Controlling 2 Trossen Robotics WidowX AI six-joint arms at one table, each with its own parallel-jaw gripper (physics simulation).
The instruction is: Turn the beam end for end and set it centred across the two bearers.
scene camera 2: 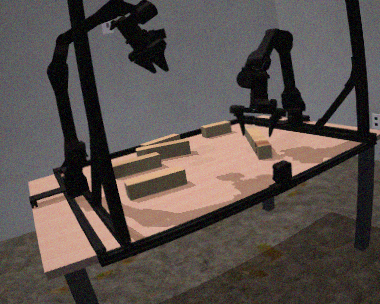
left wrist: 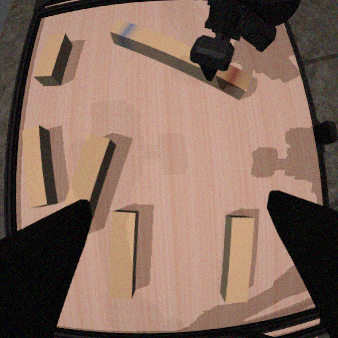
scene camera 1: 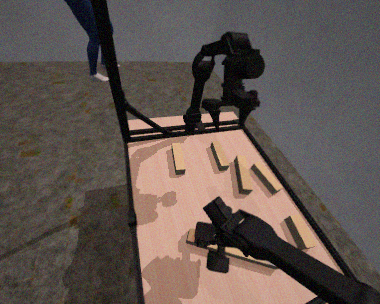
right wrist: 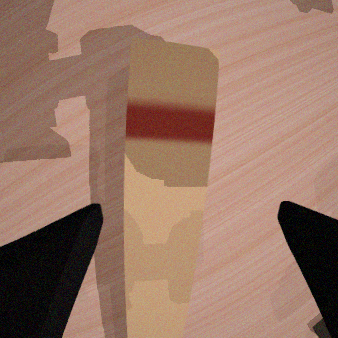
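Pixels of known places: left gripper, fingertip midpoint: (scene camera 2: 161, 71) (left wrist: 180, 204) (scene camera 1: 229, 129); right gripper, fingertip midpoint: (scene camera 2: 256, 136) (right wrist: 191, 212); left arm's base at its link origin: (scene camera 2: 77, 193) (scene camera 1: 189, 128); right arm's base at its link origin: (scene camera 2: 296, 124).
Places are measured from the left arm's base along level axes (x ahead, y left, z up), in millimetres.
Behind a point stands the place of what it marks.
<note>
The long wooden beam (scene camera 1: 245, 255) (scene camera 2: 259, 142) @[z 25, x 584, y -138 mm] (left wrist: 160, 50) @[z 23, x 653, y 2 mm] (right wrist: 167, 65) @[z 25, x 576, y -174 mm] lies aslant on the table, a red band near one end and a blue band near the other. Two short parallel blocks, one (scene camera 1: 178, 159) @[z 25, x 233, y -132 mm] (scene camera 2: 157, 184) @[z 5, x 204, y -148 mm] (left wrist: 240, 260) @[z 25, x 210, y -128 mm] and another (scene camera 1: 219, 155) @[z 25, x 249, y 83 mm] (scene camera 2: 137, 165) @[z 7, x 230, y 74 mm] (left wrist: 122, 255) @[z 25, x 235, y 92 mm], lie apart; which blocks are the bearers is not marked. My right gripper (scene camera 1: 212, 247) (scene camera 2: 257, 134) @[z 38, x 599, y -108 mm] (right wrist: 191, 212) @[z 38, x 599, y -108 mm] is open and empty, low over the beam, its fingers on either side, nearer the red end. My left gripper (scene camera 1: 229, 125) @[z 299, x 340, y -3 mm] (scene camera 2: 160, 69) @[z 299, x 340, y -3 mm] (left wrist: 180, 204) @[z 299, x 340, y -3 mm] is open and empty, high above the table.
Three more blocks lie on the table: one (scene camera 1: 243, 175) @[z 31, x 391, y 145 mm] (left wrist: 94, 162) @[z 31, x 410, y 137 mm], one beside it (scene camera 1: 266, 178) @[z 22, x 429, y 261 mm] (left wrist: 35, 165) @[z 25, x 413, y 271 mm], and one (scene camera 1: 300, 232) @[z 28, x 686, y 249 mm] (scene camera 2: 216, 129) @[z 9, x 667, y 245 mm] (left wrist: 52, 52) @[z 28, x 683, y 258 mm] near the far rail in scene camera 2. A black frame (scene camera 2: 200, 220) @[z -25, x 197, y -380 mm] edges the table.
</note>
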